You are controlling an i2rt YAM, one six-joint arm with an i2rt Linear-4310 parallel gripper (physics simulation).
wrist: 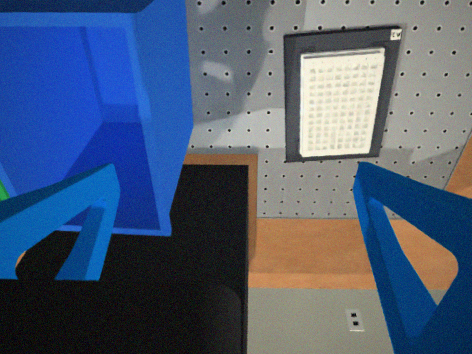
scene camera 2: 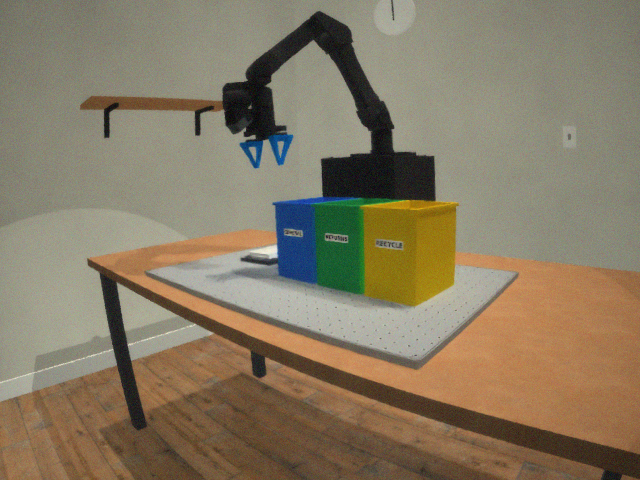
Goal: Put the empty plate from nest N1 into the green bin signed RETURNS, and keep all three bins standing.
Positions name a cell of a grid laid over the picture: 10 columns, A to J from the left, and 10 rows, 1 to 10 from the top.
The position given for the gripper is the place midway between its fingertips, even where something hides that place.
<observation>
In view: the gripper (scene camera 2: E4), a green bin (scene camera 2: F5) and a blue bin (scene camera 2: E5).
The blue bin shows as well in the wrist view (wrist: B3). The gripper also shows in the wrist view (wrist: F5).
</observation>
